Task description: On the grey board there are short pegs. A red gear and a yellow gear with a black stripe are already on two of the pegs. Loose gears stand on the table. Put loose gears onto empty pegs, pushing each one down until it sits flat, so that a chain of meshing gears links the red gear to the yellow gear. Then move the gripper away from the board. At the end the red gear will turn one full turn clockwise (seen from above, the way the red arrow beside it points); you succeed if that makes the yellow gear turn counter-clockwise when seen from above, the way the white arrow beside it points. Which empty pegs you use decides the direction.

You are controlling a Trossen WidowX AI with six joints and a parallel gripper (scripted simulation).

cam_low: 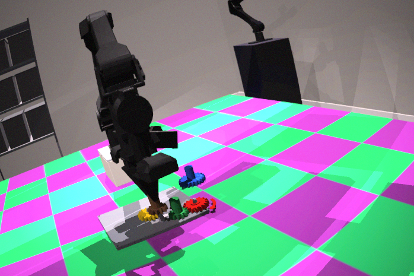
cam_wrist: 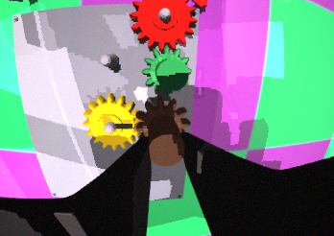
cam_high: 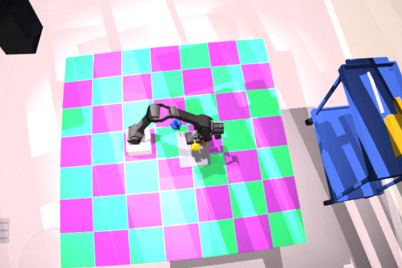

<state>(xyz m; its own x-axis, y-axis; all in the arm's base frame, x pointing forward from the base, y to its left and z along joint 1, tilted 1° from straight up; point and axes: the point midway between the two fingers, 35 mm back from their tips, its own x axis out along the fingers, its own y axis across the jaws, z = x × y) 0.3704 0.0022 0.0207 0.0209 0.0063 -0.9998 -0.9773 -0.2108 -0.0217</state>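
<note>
Right now the green gear is 40 mm to the left of my gripper tip and 40 mm below it. Round my gripper tip: orange gear (10 mm below); red gear (80 mm to the left, 50 mm below, 10 mm behind); yellow gear (50 mm below, 40 mm behind, 10 mm to the right).
</note>
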